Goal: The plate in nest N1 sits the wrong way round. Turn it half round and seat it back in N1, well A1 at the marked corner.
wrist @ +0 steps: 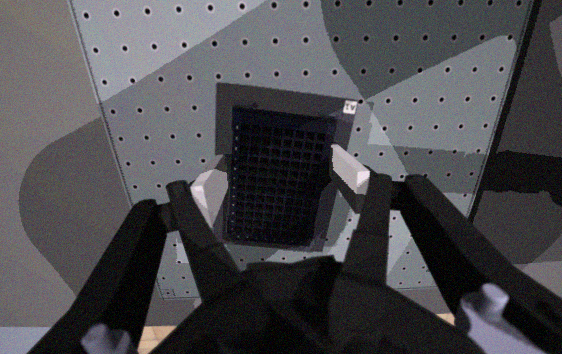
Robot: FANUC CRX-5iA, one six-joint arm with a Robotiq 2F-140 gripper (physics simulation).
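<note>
A dark blue, nearly black well plate (280, 185) lies in a dark grey nest (223, 120) in the middle of the wrist view. A white A1 label (350, 107) marks the nest's upper right corner. Small pale marks run down the plate's left edge and along its lower edge; the plate's own lettering is too dark to read. My gripper (278, 165) is open, with one pale fingertip to the left of the plate and one to the right. Whether the fingertips touch the plate or hang above it is hard to tell.
The nest sits on a grey perforated board (290, 57) with patches of light and shadow. The board's right edge has a black border. A strip of tan wooden surface (155, 337) shows at the bottom, partly behind the gripper's dark linkages.
</note>
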